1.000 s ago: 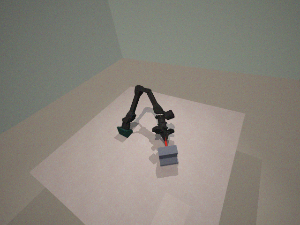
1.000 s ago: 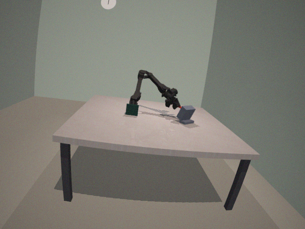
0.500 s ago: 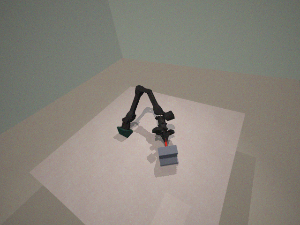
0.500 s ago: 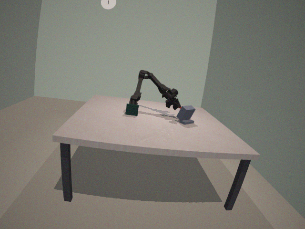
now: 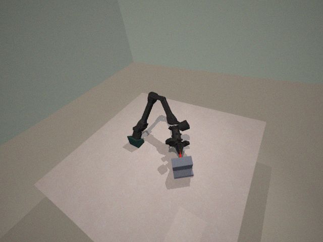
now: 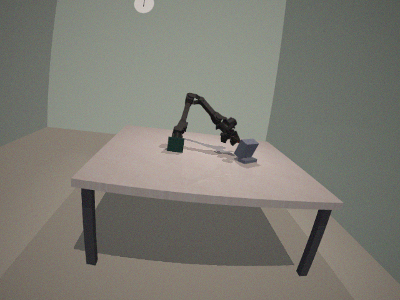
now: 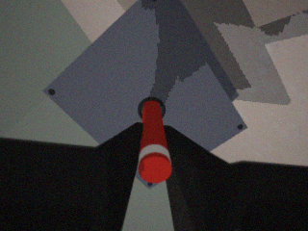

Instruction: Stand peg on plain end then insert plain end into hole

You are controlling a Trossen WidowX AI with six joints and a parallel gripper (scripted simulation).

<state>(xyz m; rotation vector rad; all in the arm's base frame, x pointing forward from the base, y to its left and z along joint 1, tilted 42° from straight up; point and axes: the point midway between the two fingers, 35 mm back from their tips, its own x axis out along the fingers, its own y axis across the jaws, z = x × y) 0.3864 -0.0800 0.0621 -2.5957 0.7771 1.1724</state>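
Right now the grey sloped panel is 5 cm to the right of my gripper tip, 3 cm ahead of it and 2 cm below it. From my gripper tip the other things lie so: low foot (9 cm below, 7 cm to the right, 4 cm ahead); then red peg (1 cm to the left, 1 cm behind).
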